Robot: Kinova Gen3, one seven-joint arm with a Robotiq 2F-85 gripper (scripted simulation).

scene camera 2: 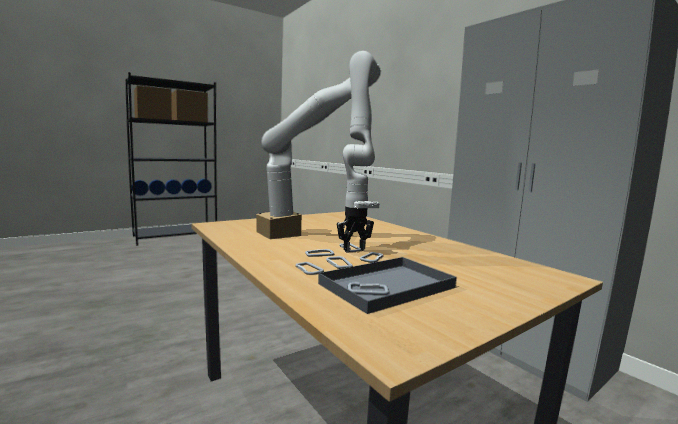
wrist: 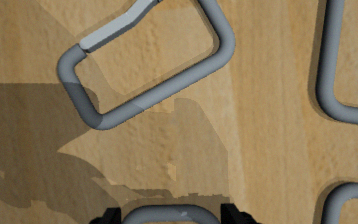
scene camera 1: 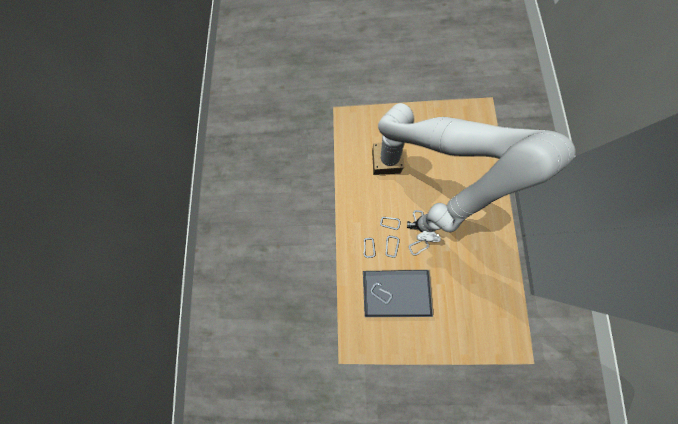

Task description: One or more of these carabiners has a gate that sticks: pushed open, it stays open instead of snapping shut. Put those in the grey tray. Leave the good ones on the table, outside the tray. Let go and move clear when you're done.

I see my gripper (scene camera 2: 354, 251) and a grey tray (scene camera 2: 398, 274).
The grey tray is seen too in scene camera 1 (scene camera 1: 411, 292). The wrist view misses the grey tray: it is out of frame.
